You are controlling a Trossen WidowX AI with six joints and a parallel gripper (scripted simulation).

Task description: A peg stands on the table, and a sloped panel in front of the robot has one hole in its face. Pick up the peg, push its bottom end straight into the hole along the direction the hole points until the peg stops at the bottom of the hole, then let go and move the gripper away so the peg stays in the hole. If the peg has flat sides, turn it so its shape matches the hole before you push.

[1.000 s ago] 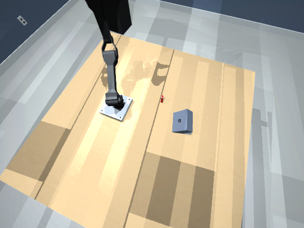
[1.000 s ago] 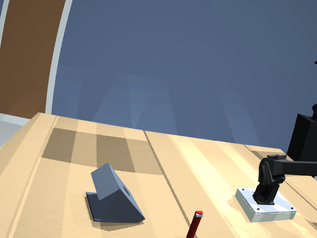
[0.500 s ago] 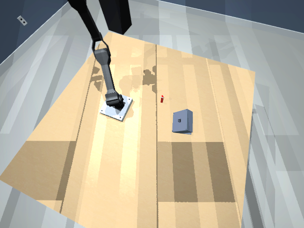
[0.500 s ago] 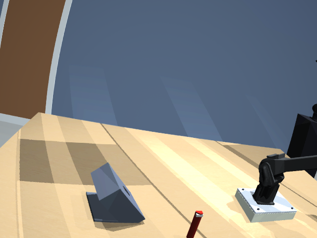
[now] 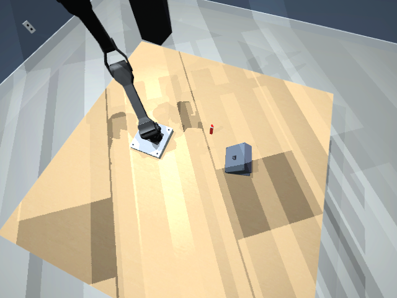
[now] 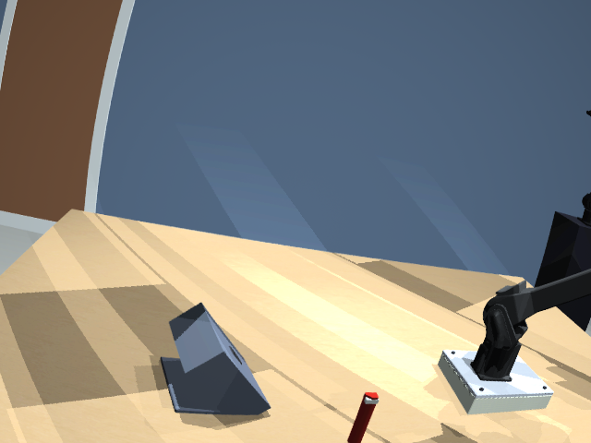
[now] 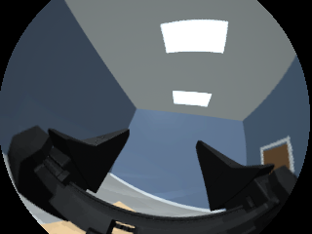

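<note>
My gripper tip is now 67 cm above the red peg, 26 cm short of it and 2 cm to the right of it. The rest, counted from my gripper tip: sloped panel 69 cm below, 44 cm ahead, 7 cm to the right.
</note>
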